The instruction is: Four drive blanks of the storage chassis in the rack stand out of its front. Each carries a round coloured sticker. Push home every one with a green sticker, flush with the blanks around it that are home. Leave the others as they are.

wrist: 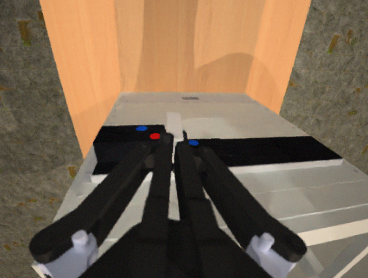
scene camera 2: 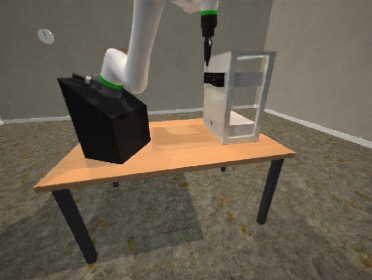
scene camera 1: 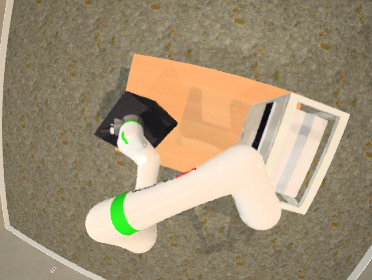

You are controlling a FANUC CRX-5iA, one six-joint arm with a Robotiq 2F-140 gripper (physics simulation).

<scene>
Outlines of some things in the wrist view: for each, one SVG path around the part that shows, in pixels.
My gripper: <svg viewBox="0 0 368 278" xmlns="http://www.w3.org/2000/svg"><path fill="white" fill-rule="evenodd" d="M307 246L302 238L267 213L212 149L206 146L201 146L198 149L192 148L188 143L187 133L182 130L180 113L167 112L166 129L162 129L160 132L159 144L151 146L147 142L138 143L76 209L33 236L29 243L29 251L46 278L286 278L291 269L307 252ZM211 201L239 245L219 228ZM154 168L141 223L130 228L97 259L98 248L110 234L150 172L150 169ZM172 163L174 164L173 173L175 173L180 220L168 218Z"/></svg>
A rack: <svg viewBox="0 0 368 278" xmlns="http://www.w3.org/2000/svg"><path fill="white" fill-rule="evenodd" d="M34 259L31 266L41 278L46 278ZM203 188L206 199L211 201L219 228L244 250ZM154 168L150 169L150 172L110 234L98 248L99 253L96 260L130 228L141 223ZM172 163L168 218L180 220L175 173L173 173L174 164ZM52 222L54 223L76 209L138 143L147 142L151 146L158 145L160 132L162 129L166 129L167 112L180 113L182 130L187 133L188 143L191 147L198 149L201 146L206 146L212 149L269 215L303 239L307 246L307 252L298 261L298 264L306 277L340 278L368 253L368 175L245 93L120 92ZM357 235L325 269L308 247Z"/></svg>
</scene>
